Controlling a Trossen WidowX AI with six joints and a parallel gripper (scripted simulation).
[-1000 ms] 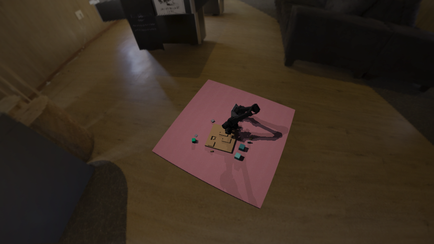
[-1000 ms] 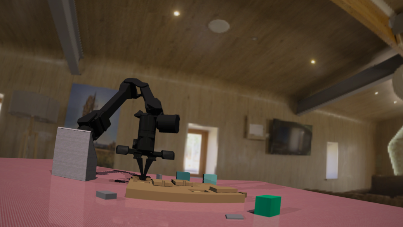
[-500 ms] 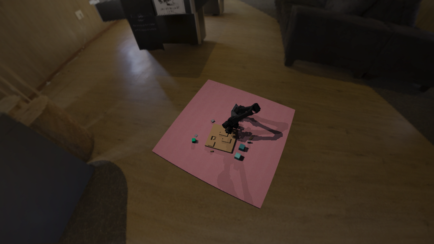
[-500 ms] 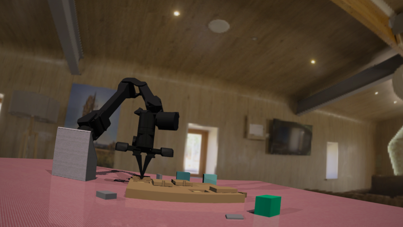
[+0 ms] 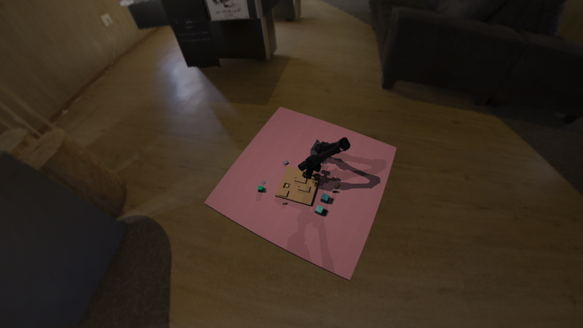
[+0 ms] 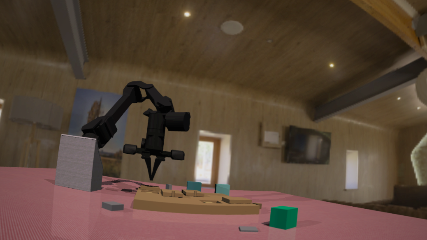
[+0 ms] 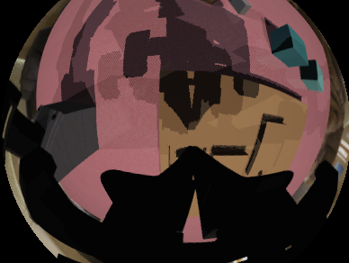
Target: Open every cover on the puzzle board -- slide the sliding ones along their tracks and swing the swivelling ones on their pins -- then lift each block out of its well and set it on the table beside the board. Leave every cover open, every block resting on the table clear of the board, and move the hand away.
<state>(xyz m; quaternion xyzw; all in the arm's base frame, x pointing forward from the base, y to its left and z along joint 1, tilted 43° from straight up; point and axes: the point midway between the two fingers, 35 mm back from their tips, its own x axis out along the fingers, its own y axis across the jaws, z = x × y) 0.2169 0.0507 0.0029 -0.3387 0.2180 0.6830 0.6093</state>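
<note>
The puzzle board is 12 cm ahead of my gripper tip, 4 cm to the right of it and 3 cm below it. Round my gripper tip: dark teal block 13 cm ahead, 20 cm to the left, 3 cm below; grey piece 3 cm ahead, 24 cm to the left, 4 cm below; orange piece 3 cm behind, 24 cm to the left, 5 cm below.
</note>
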